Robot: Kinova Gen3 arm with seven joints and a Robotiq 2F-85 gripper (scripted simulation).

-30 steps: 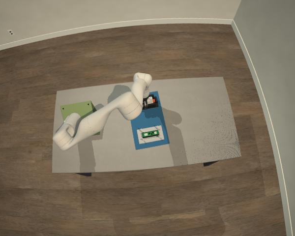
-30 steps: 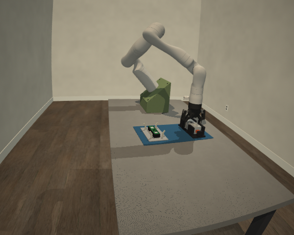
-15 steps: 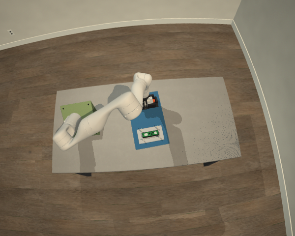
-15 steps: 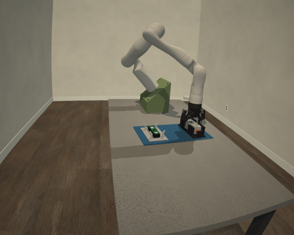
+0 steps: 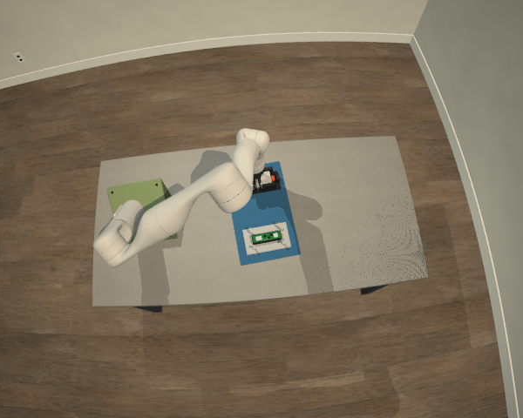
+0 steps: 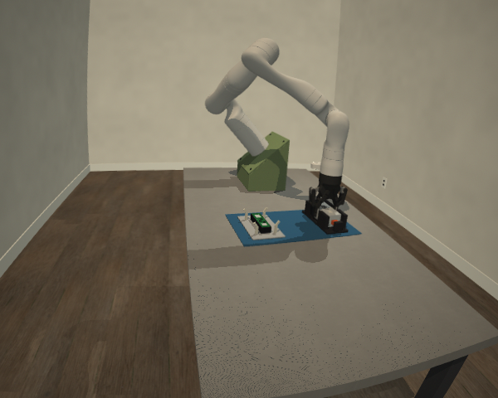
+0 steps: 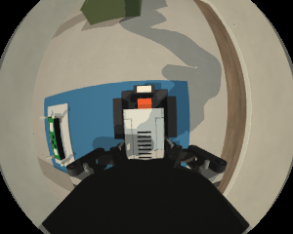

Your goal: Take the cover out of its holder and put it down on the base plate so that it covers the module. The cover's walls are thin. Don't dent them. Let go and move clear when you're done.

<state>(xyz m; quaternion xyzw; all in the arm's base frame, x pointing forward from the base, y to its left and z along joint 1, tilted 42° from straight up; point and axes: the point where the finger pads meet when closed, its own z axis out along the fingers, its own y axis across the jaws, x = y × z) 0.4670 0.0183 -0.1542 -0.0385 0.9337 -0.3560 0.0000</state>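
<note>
My gripper is now right at the white cover.
</note>
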